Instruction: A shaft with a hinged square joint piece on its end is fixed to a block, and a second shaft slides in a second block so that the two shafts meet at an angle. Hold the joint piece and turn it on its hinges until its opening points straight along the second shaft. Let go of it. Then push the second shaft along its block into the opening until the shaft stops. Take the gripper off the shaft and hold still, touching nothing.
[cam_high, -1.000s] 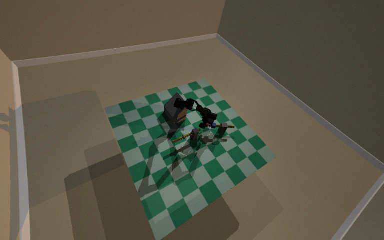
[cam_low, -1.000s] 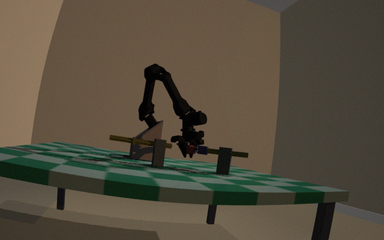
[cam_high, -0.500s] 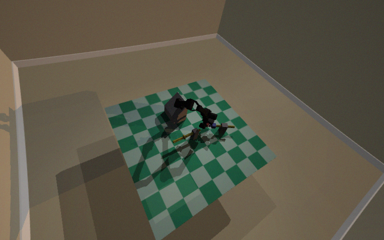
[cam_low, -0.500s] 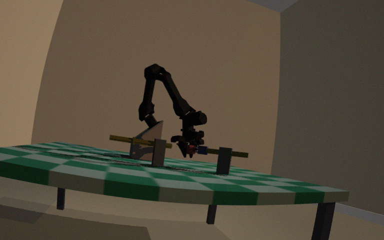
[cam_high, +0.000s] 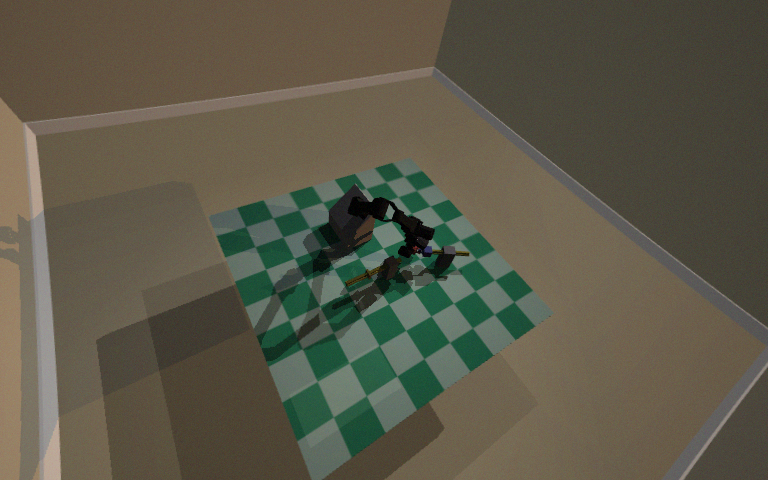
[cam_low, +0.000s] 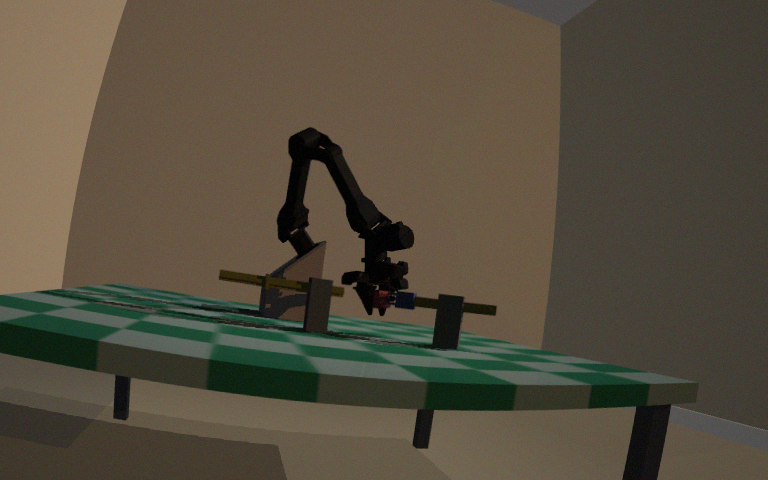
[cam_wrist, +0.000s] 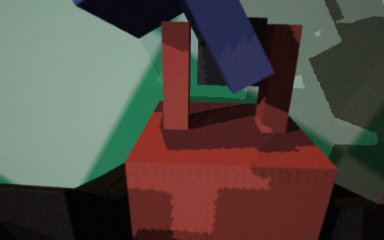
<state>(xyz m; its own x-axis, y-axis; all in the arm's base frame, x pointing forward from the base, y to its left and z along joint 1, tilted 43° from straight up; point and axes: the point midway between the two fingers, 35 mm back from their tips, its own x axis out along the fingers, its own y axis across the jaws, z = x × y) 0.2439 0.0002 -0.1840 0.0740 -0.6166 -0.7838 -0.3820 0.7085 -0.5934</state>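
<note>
My gripper tip is now 40 mm below the red joint piece and 10 mm short of it.
</note>
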